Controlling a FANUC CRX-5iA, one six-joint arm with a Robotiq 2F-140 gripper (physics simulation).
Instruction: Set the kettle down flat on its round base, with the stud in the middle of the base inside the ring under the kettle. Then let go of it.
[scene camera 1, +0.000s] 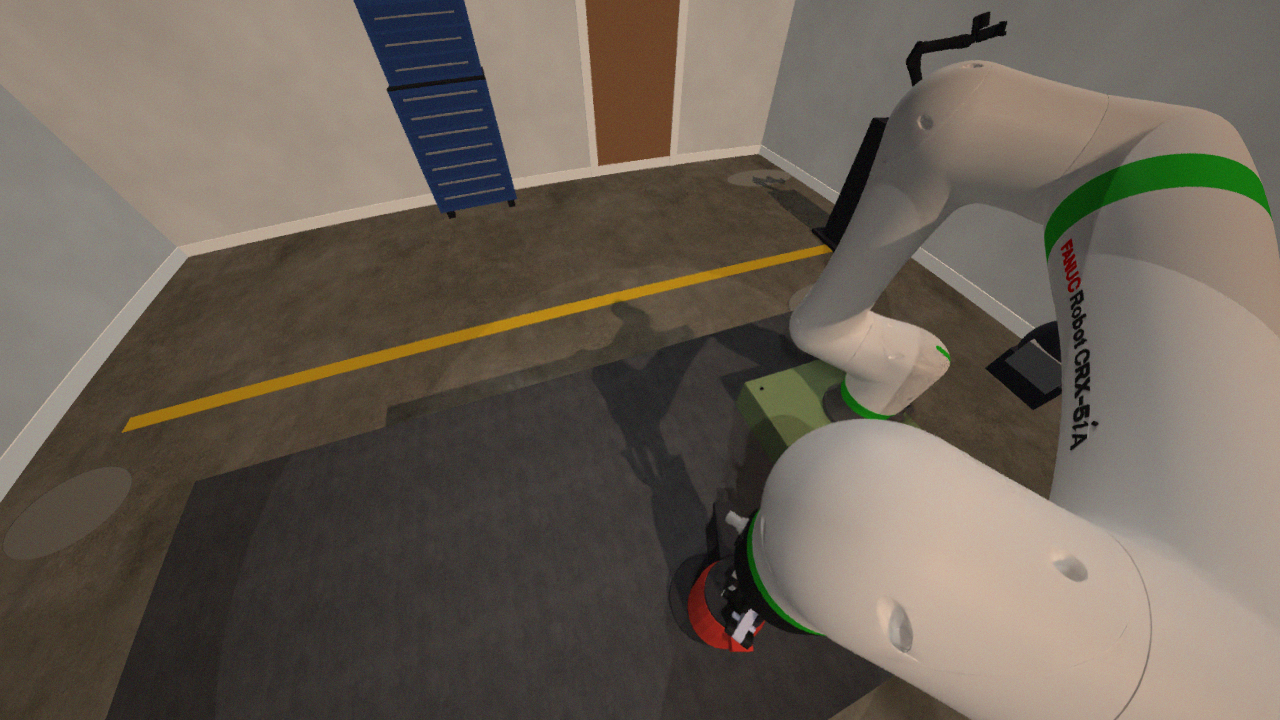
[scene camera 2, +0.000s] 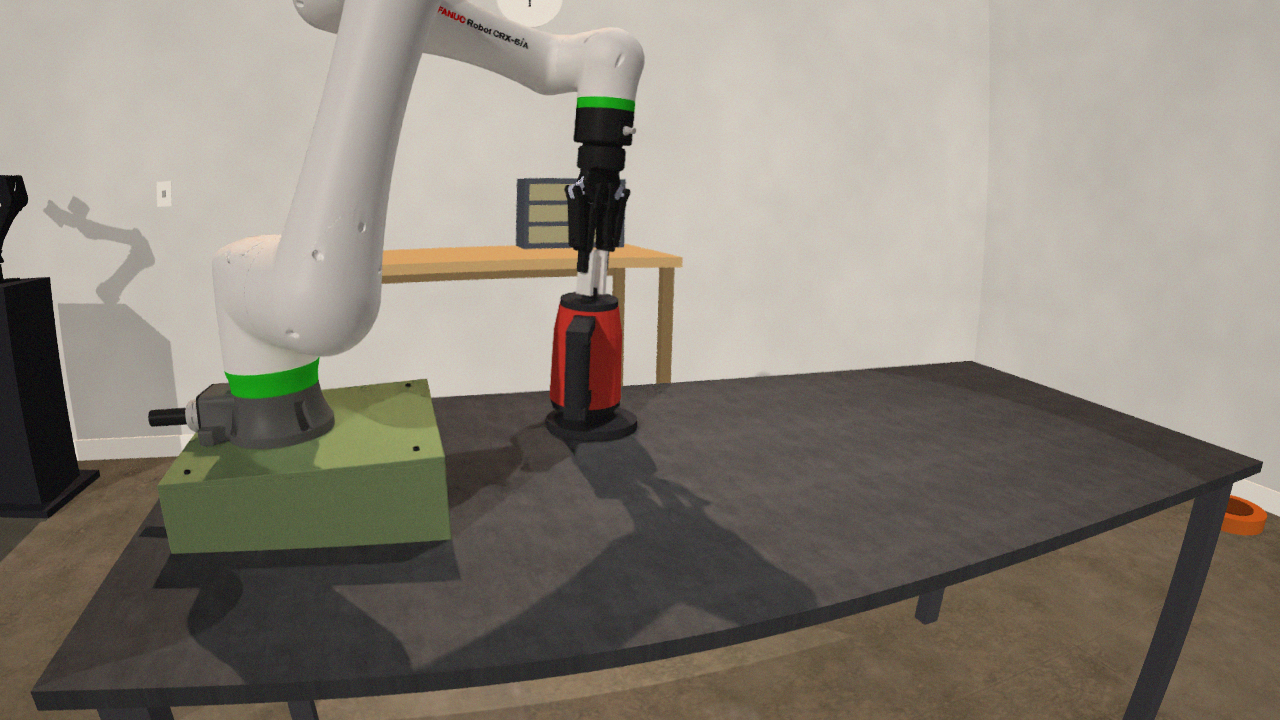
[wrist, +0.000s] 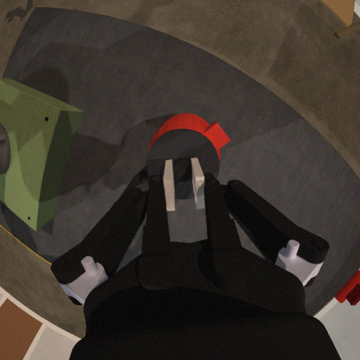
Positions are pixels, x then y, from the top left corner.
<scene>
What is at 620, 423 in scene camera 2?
A round black base.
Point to the gripper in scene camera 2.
At 590, 293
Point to the gripper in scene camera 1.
736, 589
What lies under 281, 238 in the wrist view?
The gripper.
</scene>
